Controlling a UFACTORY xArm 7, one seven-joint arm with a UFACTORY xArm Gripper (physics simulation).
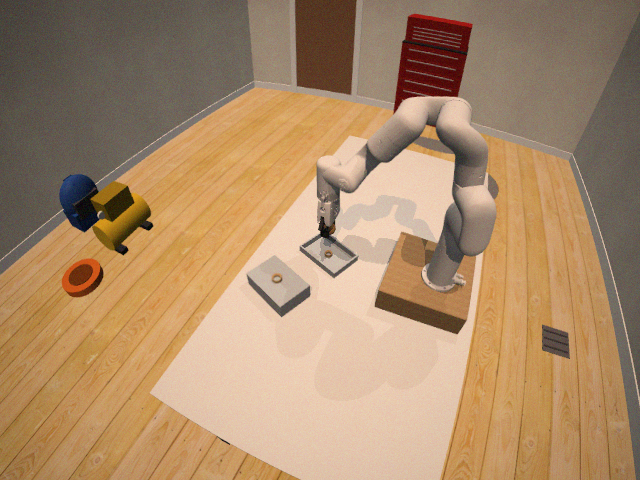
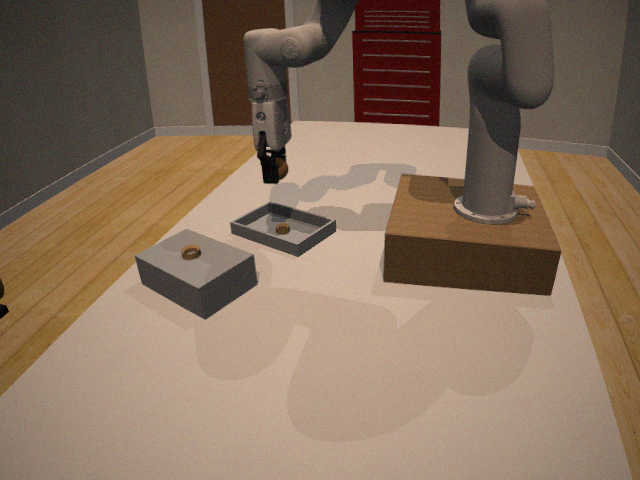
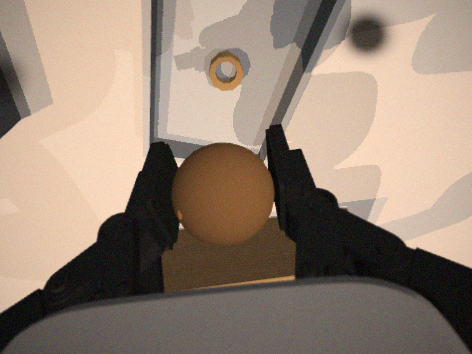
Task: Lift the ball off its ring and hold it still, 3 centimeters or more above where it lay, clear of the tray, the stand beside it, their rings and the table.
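Places are measured from the arm's base along level axes (x left, y back, z up), in centimetres.
Pixels of known places: gripper, fingertip midpoint: (image 1: 327,232) (image 2: 275,178) (image 3: 221,156); arm's base, origin of the base link: (image 1: 438,277) (image 2: 485,210).
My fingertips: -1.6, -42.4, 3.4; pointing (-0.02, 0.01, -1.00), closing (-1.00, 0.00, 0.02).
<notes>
For each thing: its top centre in the pictures, then the offset to it from my fingertips, as dx, dy, dz. "spot": a spot on its surface instead. Level surfaces: height alone.
- orange-brown ball, middle of its top: (image 3: 225,238) (image 2: 276,158) (image 1: 329,223) +0.0, +0.5, +4.4
- grey tray, middle of its top: (image 3: 226,81) (image 2: 282,220) (image 1: 328,250) -0.5, +0.5, -9.9
- small tan ring, surface spot: (image 3: 213,75) (image 2: 281,229) (image 1: 327,255) spot: +0.6, +0.4, -11.5
- second tan ring, surface spot: (image 2: 190,255) (image 1: 276,281) spot: +23.8, -8.4, -5.6
- pale mat, its level: dz -12.7
An orange-brown ball (image 1: 331,228) (image 2: 282,168) (image 3: 223,194) is held between the two black fingers of my gripper (image 2: 272,175) (image 3: 221,156), which is shut on it. Ball and fingers hang in the air well above the grey tray (image 1: 341,268) (image 2: 266,242) (image 3: 154,75), apart from it. A small tan ring (image 1: 328,251) (image 2: 282,231) (image 3: 213,75) lies on the tray's floor with no ball on it. A second tan ring (image 1: 272,279) (image 2: 190,255) lies on top of the grey block stand (image 1: 281,298) (image 2: 170,279) beside the tray.
The arm's base stands on a wooden block (image 1: 418,315) (image 2: 465,263) to the right of the tray. Tray, stand and block are on a pale mat (image 1: 310,413) (image 2: 330,372). A yellow machine (image 1: 121,222), a blue helmet (image 1: 77,193) and an orange ring-shaped thing (image 1: 69,287) are at the left.
</notes>
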